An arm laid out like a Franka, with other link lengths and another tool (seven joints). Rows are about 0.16 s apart.
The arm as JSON. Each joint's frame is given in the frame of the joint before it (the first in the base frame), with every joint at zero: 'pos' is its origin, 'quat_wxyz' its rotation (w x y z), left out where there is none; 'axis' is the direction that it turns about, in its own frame. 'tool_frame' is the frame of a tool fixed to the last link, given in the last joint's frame.
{
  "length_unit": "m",
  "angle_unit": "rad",
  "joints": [
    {
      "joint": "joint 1",
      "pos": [
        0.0,
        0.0,
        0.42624
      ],
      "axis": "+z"
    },
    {
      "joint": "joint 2",
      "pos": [
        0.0,
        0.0,
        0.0
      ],
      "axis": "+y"
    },
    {
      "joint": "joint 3",
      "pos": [
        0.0,
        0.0,
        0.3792
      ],
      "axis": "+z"
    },
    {
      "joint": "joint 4",
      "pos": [
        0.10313,
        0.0,
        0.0
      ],
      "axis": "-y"
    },
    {
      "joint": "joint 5",
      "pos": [
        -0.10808,
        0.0,
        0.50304
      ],
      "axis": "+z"
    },
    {
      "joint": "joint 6",
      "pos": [
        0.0,
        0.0,
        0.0
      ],
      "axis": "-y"
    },
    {
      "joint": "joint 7",
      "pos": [
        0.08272,
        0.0,
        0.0
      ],
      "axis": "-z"
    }
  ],
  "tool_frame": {
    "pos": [
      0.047,
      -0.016,
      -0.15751
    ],
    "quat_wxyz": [
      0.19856,
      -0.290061,
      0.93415,
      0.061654
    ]
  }
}
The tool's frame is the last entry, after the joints.
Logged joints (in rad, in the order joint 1, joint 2, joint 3, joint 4, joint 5, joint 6, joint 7), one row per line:
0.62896, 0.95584, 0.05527, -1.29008, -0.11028, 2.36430, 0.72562
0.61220, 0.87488, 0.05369, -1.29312, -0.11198, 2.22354, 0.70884
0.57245, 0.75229, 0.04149, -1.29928, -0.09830, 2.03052, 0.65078
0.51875, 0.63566, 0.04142, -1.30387, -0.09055, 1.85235, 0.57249
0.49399, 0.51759, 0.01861, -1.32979, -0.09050, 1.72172, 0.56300
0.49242, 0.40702, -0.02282, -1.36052, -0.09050, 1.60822, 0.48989
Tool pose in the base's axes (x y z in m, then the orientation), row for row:
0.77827, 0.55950, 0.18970, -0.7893, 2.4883, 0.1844
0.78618, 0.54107, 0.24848, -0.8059, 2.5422, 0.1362
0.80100, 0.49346, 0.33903, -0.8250, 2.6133, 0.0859
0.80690, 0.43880, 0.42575, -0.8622, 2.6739, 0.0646
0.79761, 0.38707, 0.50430, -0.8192, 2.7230, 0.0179
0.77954, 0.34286, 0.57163, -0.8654, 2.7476, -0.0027
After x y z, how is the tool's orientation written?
As a rotation vector, in radians.
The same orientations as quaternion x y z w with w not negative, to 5 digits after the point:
-0.29129, 0.91830, 0.06805, 0.25930
-0.29346, 0.92570, 0.04960, 0.23344
-0.29491, 0.93416, 0.03071, 0.19858
-0.30261, 0.93846, 0.02267, 0.16493
-0.28489, 0.94698, 0.00623, 0.14844
-0.29786, 0.94570, -0.00093, 0.13009

